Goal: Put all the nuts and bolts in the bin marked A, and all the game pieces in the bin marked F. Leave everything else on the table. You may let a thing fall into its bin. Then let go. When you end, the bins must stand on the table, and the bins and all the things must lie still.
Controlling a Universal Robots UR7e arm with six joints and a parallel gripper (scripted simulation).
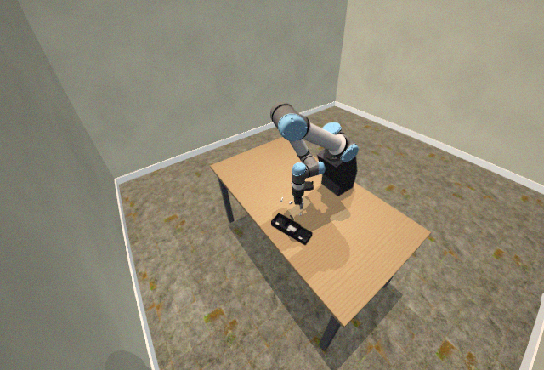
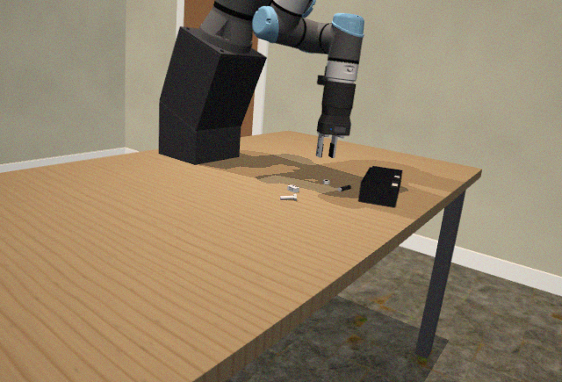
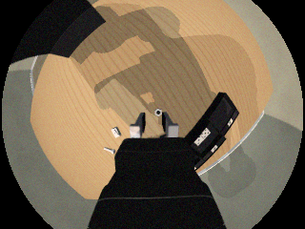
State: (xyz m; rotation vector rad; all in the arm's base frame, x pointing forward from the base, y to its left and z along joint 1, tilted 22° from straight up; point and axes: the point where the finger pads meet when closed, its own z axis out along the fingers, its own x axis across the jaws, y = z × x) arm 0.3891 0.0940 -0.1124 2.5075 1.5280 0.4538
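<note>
The small ring-shaped piece lies 1 cm ahead of my hand, 1 cm to the left of it and 8 cm below it. Also, from my hand: bolt 5 cm ahead, 17 cm to the right, 8 cm below; white speckled piece 12 cm ahead, 8 cm to the left, 8 cm below; black bin 13 cm ahead, 9 cm to the left, 6 cm below.
</note>
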